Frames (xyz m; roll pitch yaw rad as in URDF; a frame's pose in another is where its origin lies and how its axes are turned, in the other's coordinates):
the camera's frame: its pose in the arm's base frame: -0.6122 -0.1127 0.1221 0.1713 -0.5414 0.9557
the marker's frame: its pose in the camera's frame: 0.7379 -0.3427 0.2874 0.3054 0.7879 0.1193
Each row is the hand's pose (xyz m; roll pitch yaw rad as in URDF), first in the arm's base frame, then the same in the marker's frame.
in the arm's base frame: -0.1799 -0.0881 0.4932 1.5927 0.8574 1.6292
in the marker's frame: -0.1801 -0.0040 -0.2675 0.9672 0.7348 0.0532
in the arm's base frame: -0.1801 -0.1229 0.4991 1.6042 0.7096 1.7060
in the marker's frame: -0.2127 -0.0171 -0.2637 1.0303 0.6434 0.2195
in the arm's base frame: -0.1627 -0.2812 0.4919 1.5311 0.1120 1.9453
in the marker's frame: -0.3461 -0.1041 -0.2692 1.0884 0.2215 0.7496
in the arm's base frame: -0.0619 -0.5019 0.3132 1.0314 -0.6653 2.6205
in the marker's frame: -0.4649 -0.3505 -0.3957 0.7668 -0.2805 1.6229
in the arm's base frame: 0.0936 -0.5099 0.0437 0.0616 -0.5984 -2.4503
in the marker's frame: -0.3516 -0.5811 -0.5714 0.3138 -0.2116 2.6102
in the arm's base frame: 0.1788 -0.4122 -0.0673 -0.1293 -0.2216 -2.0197
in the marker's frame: -0.2064 -0.6486 -0.6305 0.2519 0.0216 3.1038
